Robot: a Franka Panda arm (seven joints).
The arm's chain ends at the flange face. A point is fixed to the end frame.
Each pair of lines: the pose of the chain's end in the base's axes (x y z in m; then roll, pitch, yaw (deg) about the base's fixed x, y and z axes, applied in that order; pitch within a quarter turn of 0, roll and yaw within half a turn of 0), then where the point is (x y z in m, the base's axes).
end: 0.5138 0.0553 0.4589 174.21 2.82 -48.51
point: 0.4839 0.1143 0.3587
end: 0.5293 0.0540 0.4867 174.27 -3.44 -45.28
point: 0.5041 0.1033 0.3802
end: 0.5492 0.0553 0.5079 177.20 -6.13 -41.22
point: 0.5278 0.1033 0.4000
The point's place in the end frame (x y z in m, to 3 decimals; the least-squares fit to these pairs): -0.059 -0.027 0.101
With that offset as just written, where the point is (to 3 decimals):
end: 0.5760 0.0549 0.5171 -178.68 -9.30 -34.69
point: 0.558 0.103 0.409
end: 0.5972 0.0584 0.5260 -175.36 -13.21 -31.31
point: 0.586 0.107 0.417
